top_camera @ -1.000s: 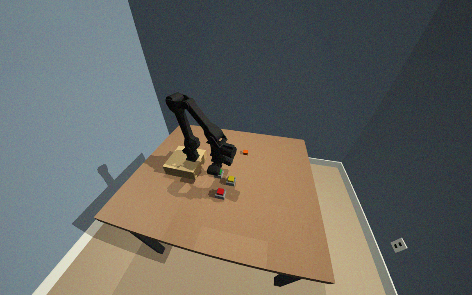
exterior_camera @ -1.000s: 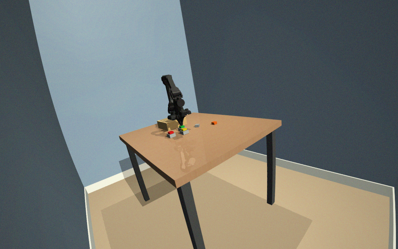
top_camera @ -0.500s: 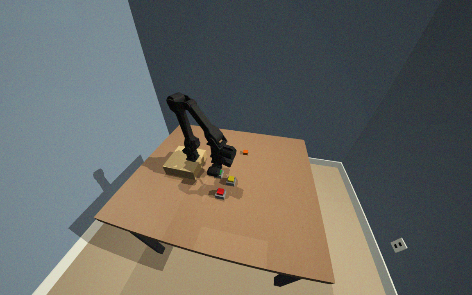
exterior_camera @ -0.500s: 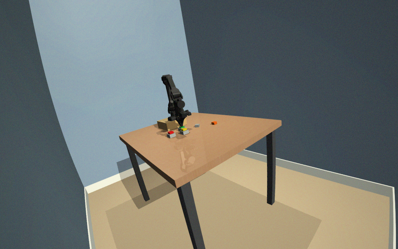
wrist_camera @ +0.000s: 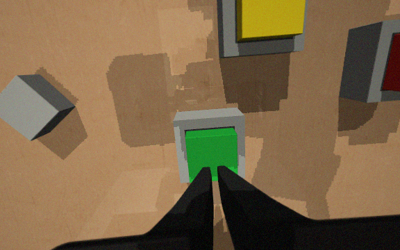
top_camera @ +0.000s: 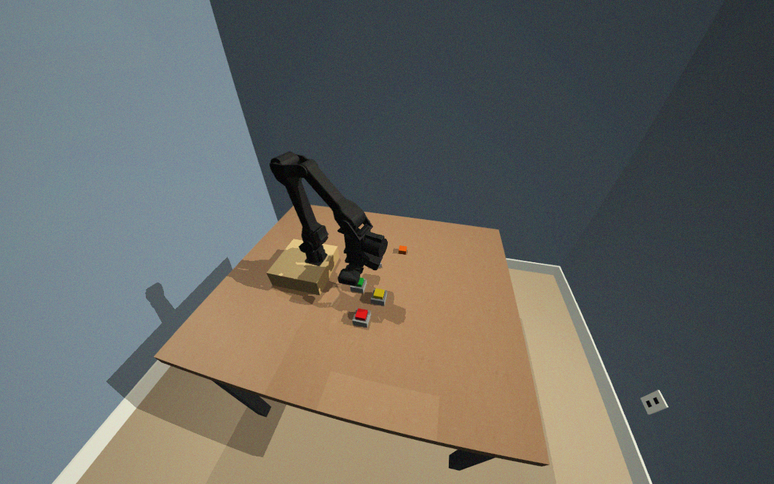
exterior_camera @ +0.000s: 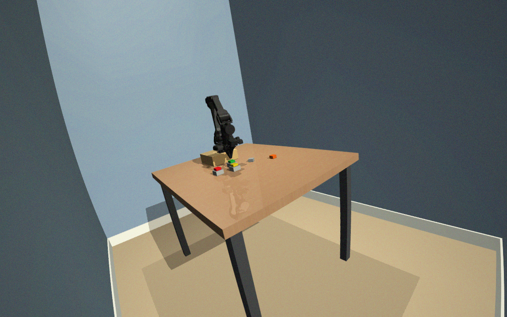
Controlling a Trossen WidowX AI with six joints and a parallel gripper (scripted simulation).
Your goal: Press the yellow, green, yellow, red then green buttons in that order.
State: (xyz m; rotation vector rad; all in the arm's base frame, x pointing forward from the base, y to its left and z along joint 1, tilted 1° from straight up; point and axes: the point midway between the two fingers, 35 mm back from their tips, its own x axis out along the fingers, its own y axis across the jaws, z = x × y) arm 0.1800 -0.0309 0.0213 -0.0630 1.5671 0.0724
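Right now my gripper tip is 2 cm above the green button. From my gripper tip the other things lie so: yellow button: 9 cm ahead, 3 cm to the right, 2 cm below; grey block: 12 cm to the left, 4 cm below, 3 cm ahead; red button: 12 cm to the right, 6 cm ahead, 2 cm below.
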